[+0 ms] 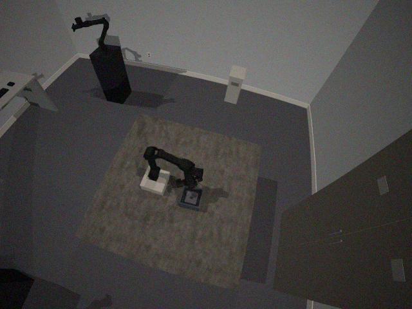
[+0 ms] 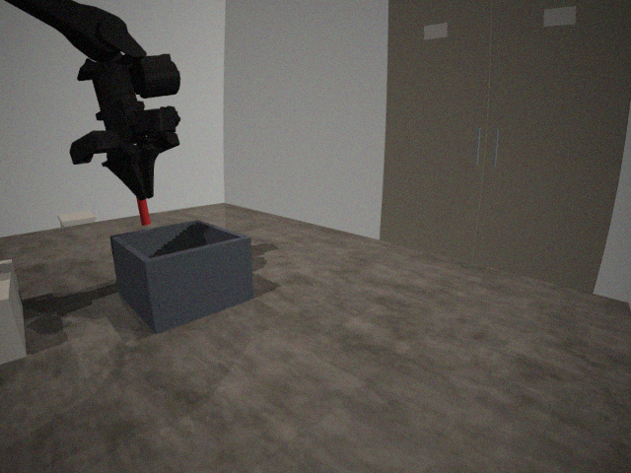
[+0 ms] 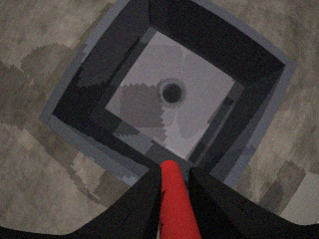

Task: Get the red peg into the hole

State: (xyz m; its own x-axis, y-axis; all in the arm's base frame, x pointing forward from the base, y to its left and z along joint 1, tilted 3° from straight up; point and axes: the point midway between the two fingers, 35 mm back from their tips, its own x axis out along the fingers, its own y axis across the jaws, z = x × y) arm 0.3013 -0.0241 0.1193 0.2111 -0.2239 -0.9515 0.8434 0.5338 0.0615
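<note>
Right now my gripper tip is 1 cm past the red peg and 1 cm to the right of it. From my gripper tip the other things lie so: pale plate (3 cm ahead, 4 cm to the right, 11 cm below); then dark blue box (3 cm ahead, 4 cm to the right, 13 cm below).
</note>
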